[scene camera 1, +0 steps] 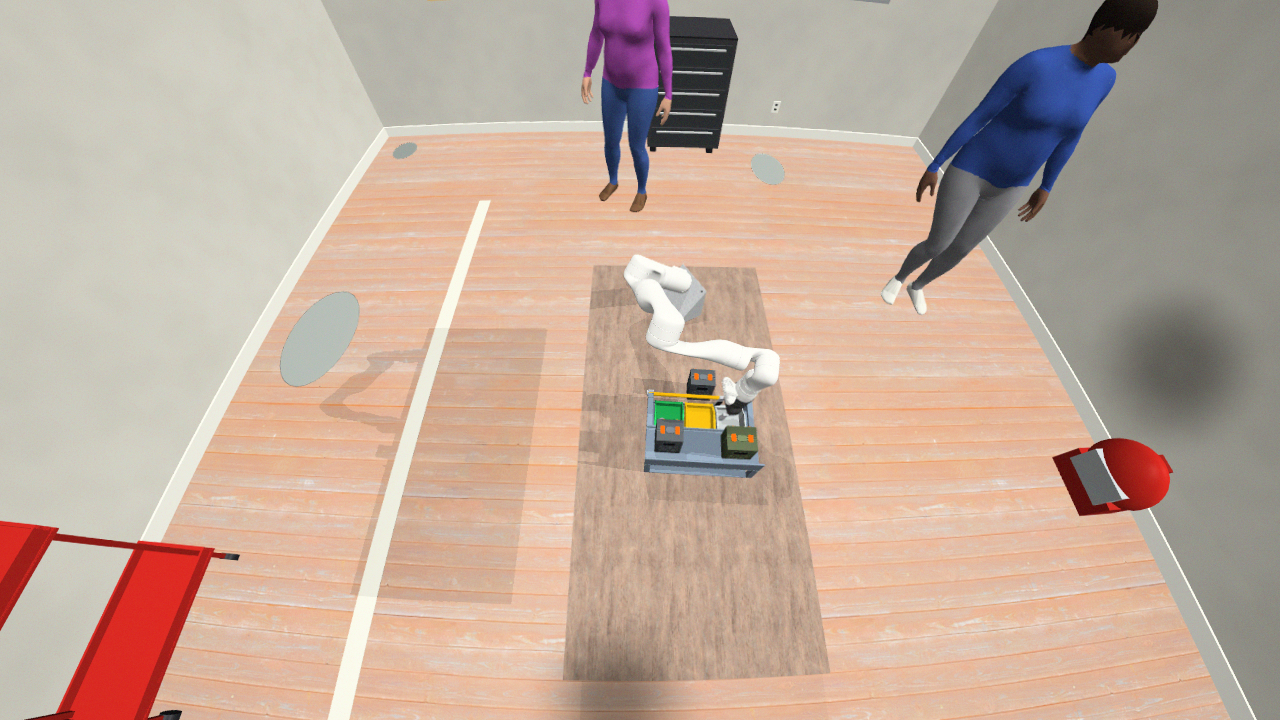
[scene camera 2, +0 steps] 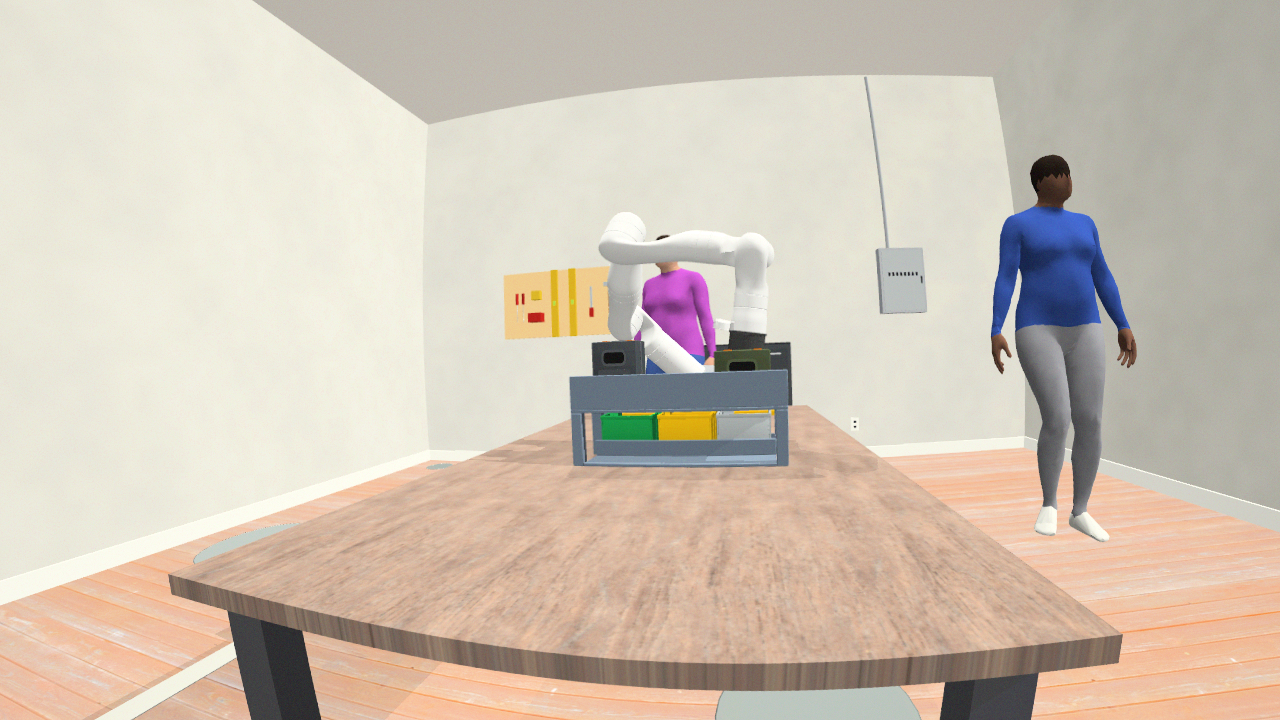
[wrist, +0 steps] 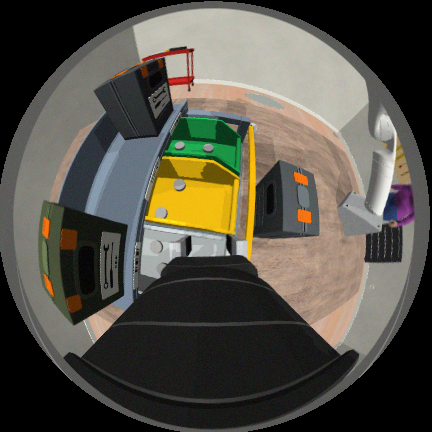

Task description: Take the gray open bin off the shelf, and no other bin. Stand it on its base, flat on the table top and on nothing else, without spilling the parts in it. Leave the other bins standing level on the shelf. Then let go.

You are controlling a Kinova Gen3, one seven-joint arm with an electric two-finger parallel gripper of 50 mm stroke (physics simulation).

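Frame: origin at the arm's base, x ahead, y left, z up, level; centimetres.
Seen in the pictures: gripper, fingertip midpoint: (scene camera 1: 718, 412) (wrist: 208, 242); arm's base, origin of the base link: (scene camera 1: 682, 282) (wrist: 372, 208).
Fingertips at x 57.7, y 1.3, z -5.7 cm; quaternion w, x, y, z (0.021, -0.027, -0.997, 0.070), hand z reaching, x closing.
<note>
Pixels of each thing's middle, then the offset from my fingertips to it. "pt": a spot on its surface instead.
- gray open bin, body centre: (wrist: 175, 262) (scene camera 2: 745, 427) (scene camera 1: 729, 426) dz -1.6, dx +5.4, dy +3.0 cm
- shelf, surface spot: (wrist: 120, 175) (scene camera 1: 701, 445) pt dz +4.3, dx +12.5, dy -10.1 cm
- yellow bin, body centre: (wrist: 187, 196) (scene camera 2: 691, 428) (scene camera 1: 699, 424) dz -1.6, dx +2.9, dy -7.7 cm
- green bin, body centre: (scene camera 2: 637, 428) (wrist: 199, 145) (scene camera 1: 668, 422) dz -1.6, dx +0.4, dy -18.6 cm
- yellow bar, body centre: (wrist: 250, 202) (scene camera 2: 697, 414) (scene camera 1: 699, 396) dz +0.1, dx -7.1, dy -5.4 cm
- green case, body centre: (wrist: 78, 255) (scene camera 2: 743, 376) (scene camera 1: 738, 442) dz +9.1, dx +15.0, dy +1.2 cm
The gray open bin (scene camera 1: 723, 421) (scene camera 2: 742, 425) (wrist: 147, 260) sits level on the shelf (scene camera 1: 703, 443) (scene camera 2: 680, 391) (wrist: 120, 175), at the right end in the scene views, with round gray parts in it. The yellow bin (scene camera 1: 699, 416) (scene camera 2: 687, 426) (wrist: 200, 200) stands beside it, and the green bin (scene camera 1: 668, 411) (scene camera 2: 628, 427) (wrist: 210, 129) beyond that; both are level. My gripper (scene camera 1: 733, 409) (wrist: 208, 242) is open and empty, pointing down at the gray bin. Its body hides part of the bin in the wrist view. Whether the fingers touch the bin cannot be told.
A yellow bar (scene camera 1: 684, 394) (wrist: 251, 190) runs along the shelf's open side. A dark case (scene camera 1: 668, 437) (scene camera 2: 617, 358) (wrist: 142, 102) and a green case (scene camera 1: 740, 442) (wrist: 90, 260) stand on the shelf top. Another dark case (scene camera 1: 702, 382) (wrist: 290, 200) stands on the table by the bar.
</note>
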